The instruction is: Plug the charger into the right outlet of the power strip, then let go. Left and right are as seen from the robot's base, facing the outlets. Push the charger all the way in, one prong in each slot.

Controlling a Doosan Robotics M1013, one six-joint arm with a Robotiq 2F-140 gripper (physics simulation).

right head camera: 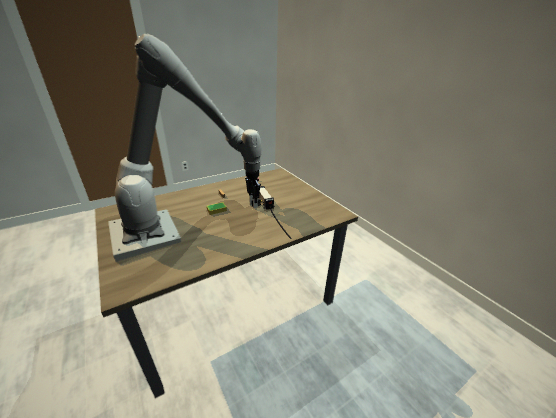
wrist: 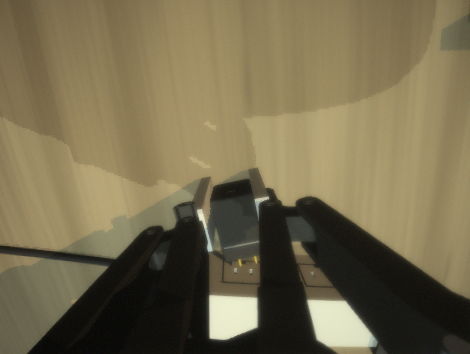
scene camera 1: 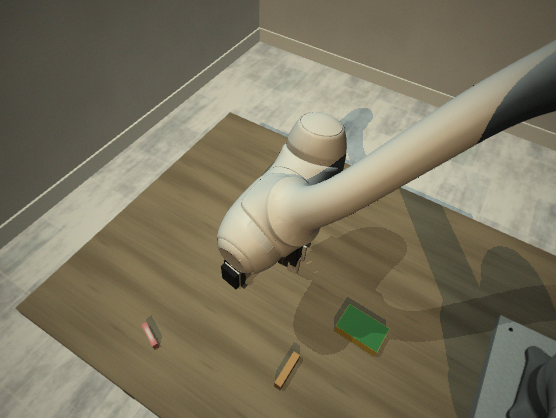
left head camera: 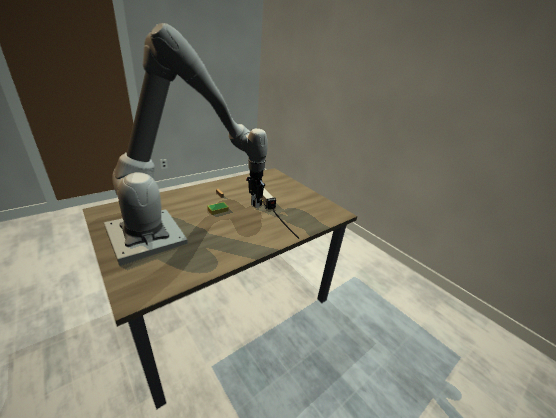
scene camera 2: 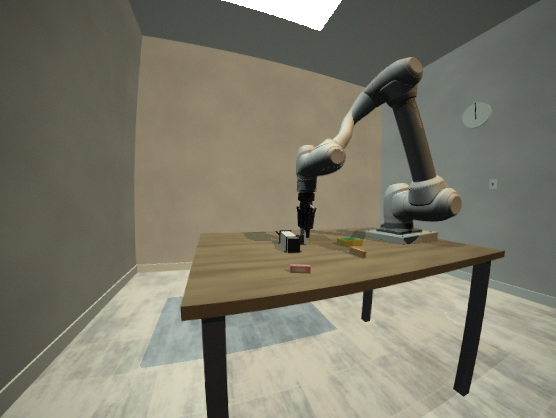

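Seen in the pictures: gripper, fingertip midpoint: [right head camera: 253,206] [wrist: 232,188] [scene camera 1: 295,264] [left head camera: 255,206] [scene camera 2: 304,243]; arm's base, origin of the base link: [right head camera: 142,229] [left head camera: 144,231] [scene camera 2: 398,231].
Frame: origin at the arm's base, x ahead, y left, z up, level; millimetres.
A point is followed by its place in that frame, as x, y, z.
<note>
The power strip [left head camera: 270,203] @[671, -36, 3] [right head camera: 266,194] @[700, 47, 16] [scene camera 1: 231,275] @[694, 163, 17] [scene camera 2: 290,240] @[721, 160, 12] [wrist: 233,315] @[685, 24, 19], white-topped with black ends, lies on the table. My gripper [left head camera: 256,204] @[606, 26, -32] [right head camera: 254,202] @[606, 26, -32] [scene camera 2: 304,239] @[606, 26, -32] [wrist: 232,188] @[606, 26, -32] points down beside its outlet side, shut on the dark charger [wrist: 235,225] @[619, 28, 5]. In the wrist view, two yellow prongs [wrist: 256,259] @[658, 43, -10] stick out towards the outlet [wrist: 243,278] @[669, 32, -1] nearest the cable end, the right one from the base. The prongs show outside the slots, slightly to their image right. A neighbouring outlet [wrist: 320,280] @[676, 94, -3] is partly hidden by a finger. Scene camera 1 hides the charger behind the arm.
A black cable [left head camera: 287,225] @[654, -236, -30] [right head camera: 281,225] @[659, -225, -31] [wrist: 55,255] @[665, -137, -31] runs from the strip's near end. A green-topped yellow box [left head camera: 218,207] @[394, 69, -10] [right head camera: 217,208] @[395, 57, -10] [scene camera 1: 362,327] @[397, 82, -10] [scene camera 2: 349,241] @[420, 113, -14] and an orange block [left head camera: 220,192] @[478, 235, -13] [scene camera 1: 287,370] @[478, 252, -12] [scene camera 2: 358,252] @[487, 263, -22] lie towards the base. A pink block [scene camera 1: 149,335] @[755, 362, -17] [scene camera 2: 300,269] @[760, 366, -26] lies farther off.
</note>
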